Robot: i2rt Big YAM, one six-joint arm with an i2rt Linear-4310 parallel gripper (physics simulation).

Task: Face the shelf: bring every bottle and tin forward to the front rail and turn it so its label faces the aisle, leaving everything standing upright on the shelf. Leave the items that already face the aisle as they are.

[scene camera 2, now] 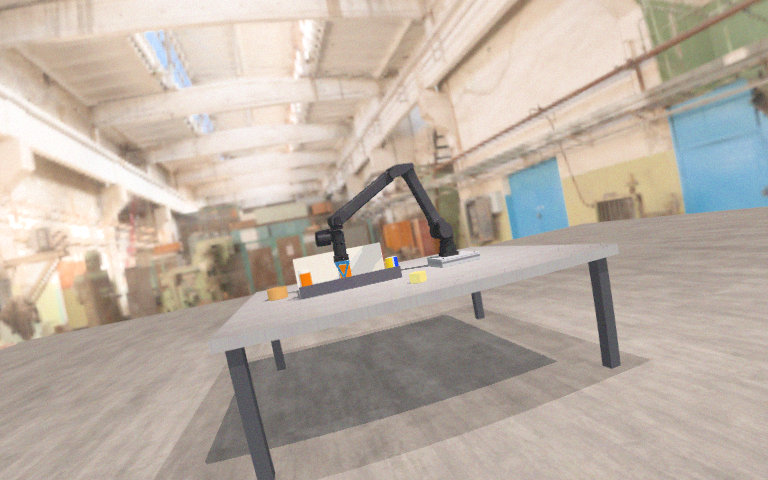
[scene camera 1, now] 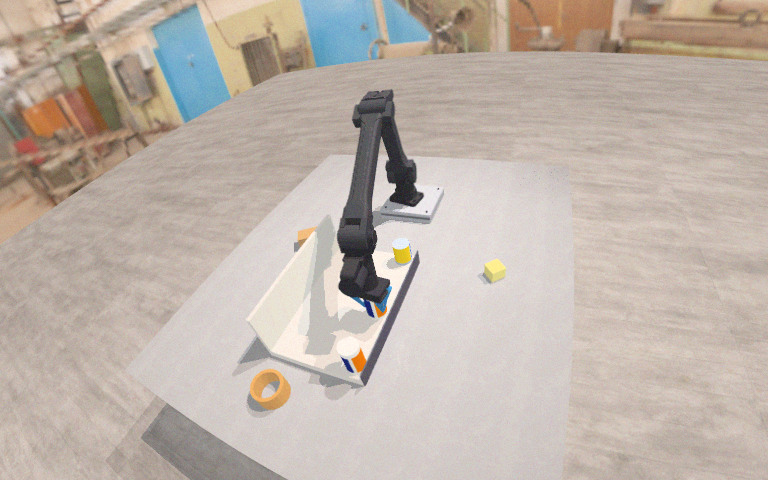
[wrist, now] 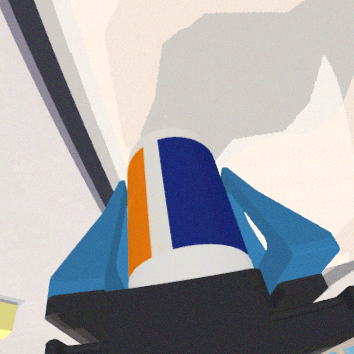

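Where they show: gripper, fingertip midpoint: [scene camera 2: 344, 276] [scene camera 1: 374, 308] [wrist: 173, 180]; arm's base at its link origin: [scene camera 2: 448, 255] [scene camera 1: 406, 198].
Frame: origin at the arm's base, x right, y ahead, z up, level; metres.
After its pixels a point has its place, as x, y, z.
My gripper [scene camera 1: 373, 304] {-0.212, 0.530, 0.013} [scene camera 2: 343, 270] {-0.212, 0.530, 0.013} [wrist: 173, 180] {-0.212, 0.530, 0.013} is shut on the middle can, with one blue finger on each side. The middle can [scene camera 1: 370, 308] {-0.217, 0.549, 0.039} [wrist: 200, 195] {-0.205, 0.549, 0.044} is upright near the front rail [scene camera 1: 391, 319] {-0.261, 0.526, -0.013} [scene camera 2: 351, 283] {-0.256, 0.500, -0.017} [wrist: 62, 90] {-0.269, 0.579, -0.003}; orange, white and dark blue bands show in the wrist view. An end can [scene camera 1: 352, 356] {-0.286, 0.708, 0.074} [scene camera 2: 305, 279] {-0.289, 0.689, 0.041} stands upright by the rail, its orange side towards the aisle. A yellow tin [scene camera 1: 402, 251] {-0.184, 0.324, 0.048} [scene camera 2: 388, 262] {-0.188, 0.319, 0.037} stands upright at the shelf's other end, showing yellow and blue in scene view 2. Its far side is hidden.
The shelf's cream back panel [scene camera 1: 283, 288] {0.018, 0.639, 0.096} [scene camera 2: 314, 264] {0.008, 0.685, 0.084} rises behind the cans. An orange ring [scene camera 1: 270, 400] {-0.142, 0.897, 0.008} [scene camera 2: 277, 293] {-0.148, 0.860, -0.011} lies beyond the near end. A yellow cube [scene camera 1: 494, 270] {-0.456, 0.246, -0.002} [scene camera 2: 417, 276] {-0.479, 0.231, -0.014} [wrist: 6, 320] {-0.427, 0.238, -0.014} lies on the aisle side. An orange block [scene camera 1: 306, 234] {0.238, 0.352, 0.011} is partly hidden behind the panel.
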